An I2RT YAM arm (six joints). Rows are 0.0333 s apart.
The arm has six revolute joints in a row. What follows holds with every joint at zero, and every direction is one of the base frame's.
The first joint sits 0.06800 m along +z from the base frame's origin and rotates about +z.
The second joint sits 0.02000 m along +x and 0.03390 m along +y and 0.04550 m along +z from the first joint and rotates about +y.
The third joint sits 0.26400 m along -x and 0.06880 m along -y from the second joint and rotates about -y.
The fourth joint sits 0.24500 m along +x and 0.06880 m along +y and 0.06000 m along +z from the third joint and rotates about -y.
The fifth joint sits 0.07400 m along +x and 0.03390 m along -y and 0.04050 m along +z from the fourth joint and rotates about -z.
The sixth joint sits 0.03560 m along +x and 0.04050 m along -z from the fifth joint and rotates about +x.
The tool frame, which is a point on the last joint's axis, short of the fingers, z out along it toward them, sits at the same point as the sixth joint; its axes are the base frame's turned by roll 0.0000, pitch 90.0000 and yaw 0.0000 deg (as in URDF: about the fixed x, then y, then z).
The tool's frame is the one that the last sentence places.
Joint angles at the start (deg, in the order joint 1, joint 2, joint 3, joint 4, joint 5, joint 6): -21.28, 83.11, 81.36, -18.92, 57.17, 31.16
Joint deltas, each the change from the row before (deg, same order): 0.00, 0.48, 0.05, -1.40, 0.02, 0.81; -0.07, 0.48, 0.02, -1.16, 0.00, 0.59; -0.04, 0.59, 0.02, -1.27, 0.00, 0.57; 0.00, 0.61, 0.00, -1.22, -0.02, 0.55; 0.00, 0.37, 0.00, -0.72, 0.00, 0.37; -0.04, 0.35, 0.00, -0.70, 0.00, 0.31; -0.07, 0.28, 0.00, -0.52, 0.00, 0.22; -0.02, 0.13, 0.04, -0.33, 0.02, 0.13; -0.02, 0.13, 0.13, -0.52, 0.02, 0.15; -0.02, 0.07, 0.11, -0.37, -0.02, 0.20; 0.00, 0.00, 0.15, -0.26, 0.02, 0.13
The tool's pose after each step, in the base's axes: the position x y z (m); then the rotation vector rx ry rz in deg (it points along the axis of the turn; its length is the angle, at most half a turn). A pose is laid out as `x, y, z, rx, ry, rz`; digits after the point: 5 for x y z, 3 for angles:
0.29088, -0.14540, 0.39079, 77.505, 73.195, -48.130
0.29215, -0.14632, 0.38662, 77.939, 74.201, -48.625
0.29383, -0.14722, 0.38170, 78.348, 75.440, -49.238
0.29564, -0.14793, 0.37665, 78.707, 76.717, -49.822
0.29669, -0.14834, 0.37361, 78.948, 77.435, -50.157
0.29754, -0.14892, 0.37072, 79.185, 78.139, -50.540
0.29812, -0.14958, 0.36847, 79.387, 78.664, -50.870
0.29834, -0.14980, 0.36753, 79.494, 78.925, -51.044
0.29843, -0.14997, 0.36685, 79.614, 79.262, -51.258
0.29840, -0.15007, 0.36658, 79.749, 79.408, -51.299
0.29820, -0.15000, 0.36709, 79.832, 79.392, -51.293

